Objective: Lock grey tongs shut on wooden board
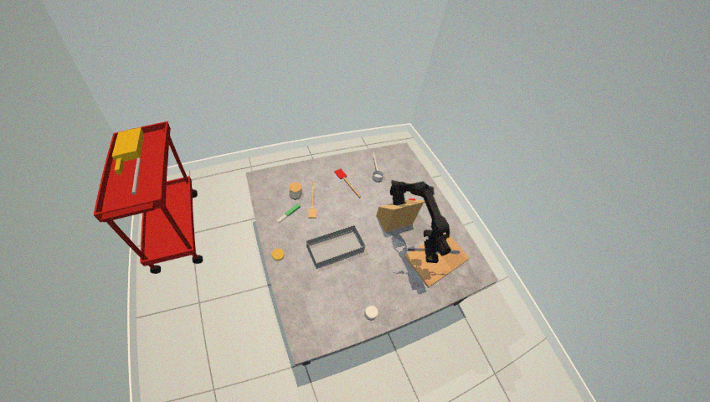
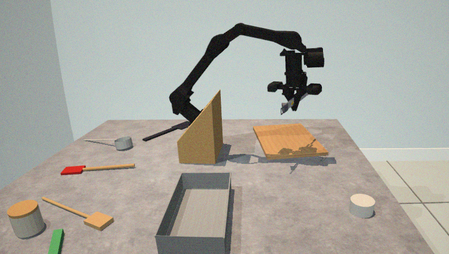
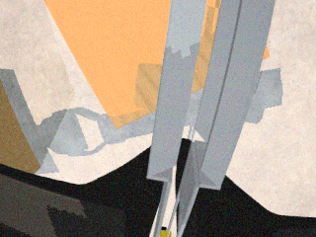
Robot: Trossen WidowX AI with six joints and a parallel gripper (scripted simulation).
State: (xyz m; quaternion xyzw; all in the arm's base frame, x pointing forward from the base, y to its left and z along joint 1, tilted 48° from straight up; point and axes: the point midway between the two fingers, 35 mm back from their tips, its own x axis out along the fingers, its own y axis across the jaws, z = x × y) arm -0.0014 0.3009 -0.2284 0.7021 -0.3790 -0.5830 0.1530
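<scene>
My gripper tip is 17 cm above the wooden board, 16 cm past it and 3 cm to the left of it. Also, from my gripper tip: grey roasting tin 43 cm ahead, 25 cm to the right, 15 cm below; yellow lock piece 4 cm above, 3 cm ahead, 1 cm to the right; white cylinder 35 cm ahead, 18 cm to the left, 16 cm below.
</scene>
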